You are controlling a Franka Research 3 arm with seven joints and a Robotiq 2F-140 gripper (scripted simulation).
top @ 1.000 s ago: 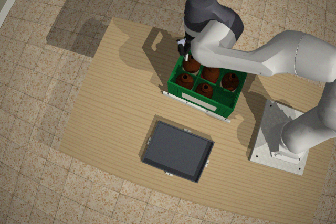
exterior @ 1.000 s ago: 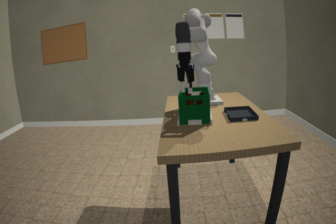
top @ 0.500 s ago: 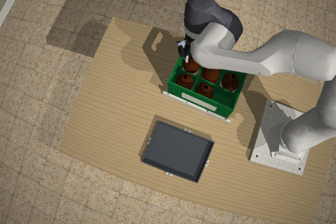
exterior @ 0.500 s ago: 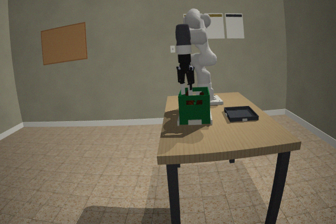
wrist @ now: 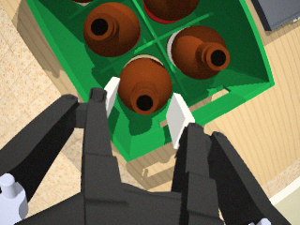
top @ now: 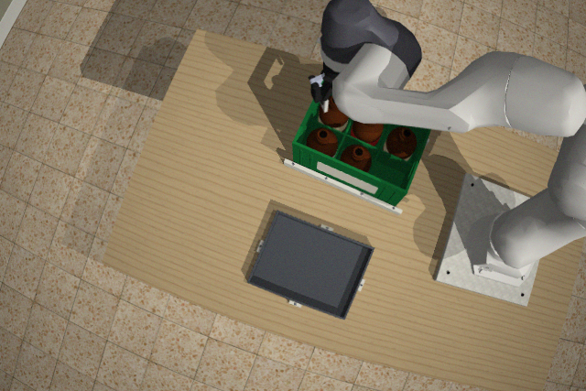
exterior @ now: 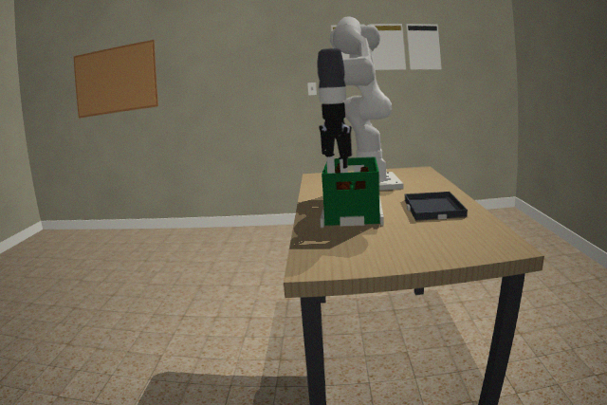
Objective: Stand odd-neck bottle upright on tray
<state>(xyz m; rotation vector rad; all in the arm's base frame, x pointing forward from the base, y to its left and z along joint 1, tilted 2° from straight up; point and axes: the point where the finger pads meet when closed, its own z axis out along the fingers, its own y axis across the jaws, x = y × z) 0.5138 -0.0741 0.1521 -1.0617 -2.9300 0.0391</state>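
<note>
Right now my hand is 10 cm above the green crate, 9 cm past it and 4 cm to the right of it. Also, from my hand: glass bottle (10 cm below, 10 cm behind, 8 cm to the left); dark grey tray (34 cm to the left, 17 cm below, 13 cm behind).
</note>
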